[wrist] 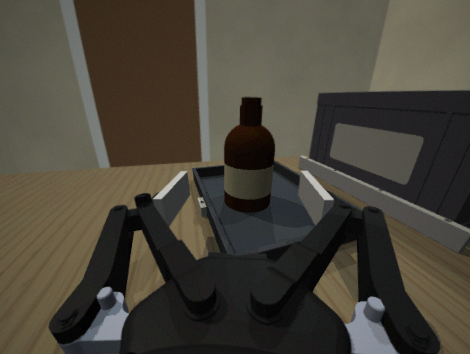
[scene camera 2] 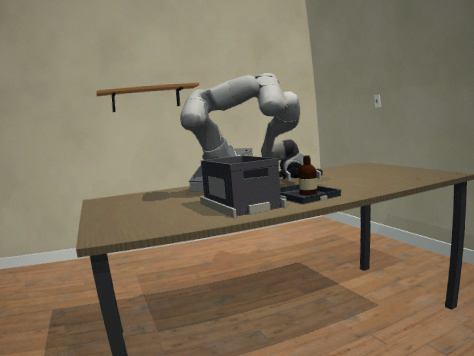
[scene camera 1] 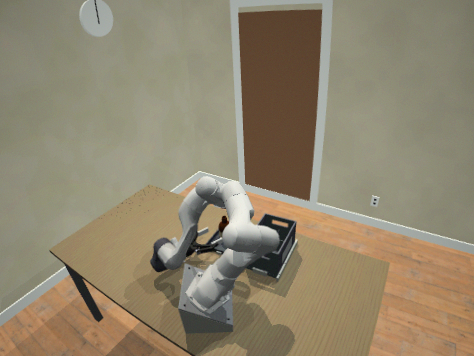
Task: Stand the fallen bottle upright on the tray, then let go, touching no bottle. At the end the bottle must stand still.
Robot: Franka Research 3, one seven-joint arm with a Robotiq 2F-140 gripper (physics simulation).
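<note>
A dark brown bottle with a cream label [scene camera 1: 224, 225] [scene camera 2: 308, 184] [wrist: 248, 181] stands upright on the dark tray [scene camera 2: 331, 193] [wrist: 210, 216]. In scene camera 1 the arm hides part of the bottle and tray. My gripper [scene camera 2: 304, 175] [wrist: 243, 183] is open and empty, low and level, pointing at the bottle. In the wrist view the bottle stands beyond the fingertips, in line with the gap between them, with space on both sides. The fingers do not touch it.
A dark grey crate [scene camera 1: 286, 239] [scene camera 2: 256, 192] [wrist: 445, 145] stands beside the tray, on the right in the wrist view. White strips [scene camera 2: 218, 206] [wrist: 390, 201] run along its base. All stand on the wooden table [scene camera 1: 340, 280] [scene camera 2: 150, 220] [wrist: 30, 240].
</note>
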